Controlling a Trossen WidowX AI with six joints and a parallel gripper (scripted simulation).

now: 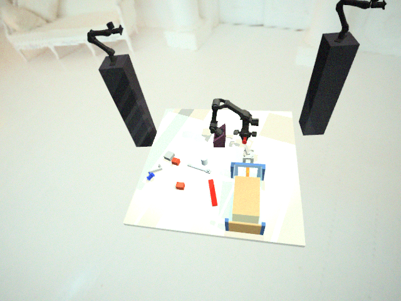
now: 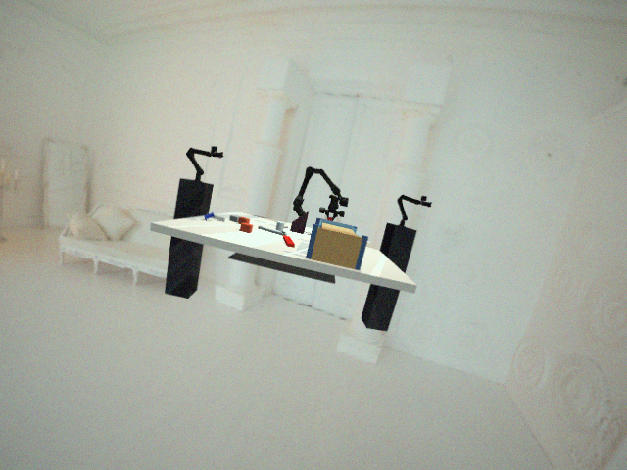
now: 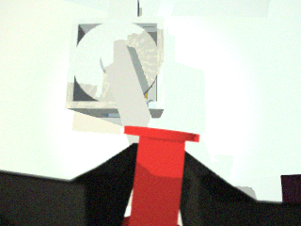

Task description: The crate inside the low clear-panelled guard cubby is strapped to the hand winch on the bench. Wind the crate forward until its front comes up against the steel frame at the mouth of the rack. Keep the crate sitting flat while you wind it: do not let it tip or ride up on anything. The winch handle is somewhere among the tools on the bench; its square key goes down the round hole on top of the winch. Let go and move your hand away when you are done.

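The red-knobbed winch handle is 30 mm below my gripper tip, 20 mm ahead of it and 10 mm to the left of it. The rest, counted from my gripper tip: red grip: 10 mm behind; then hand winch: 100 mm below, 70 mm ahead, 20 mm to the left; then blue steel frame: 240 mm ahead, 30 mm below, 10 mm to the left.
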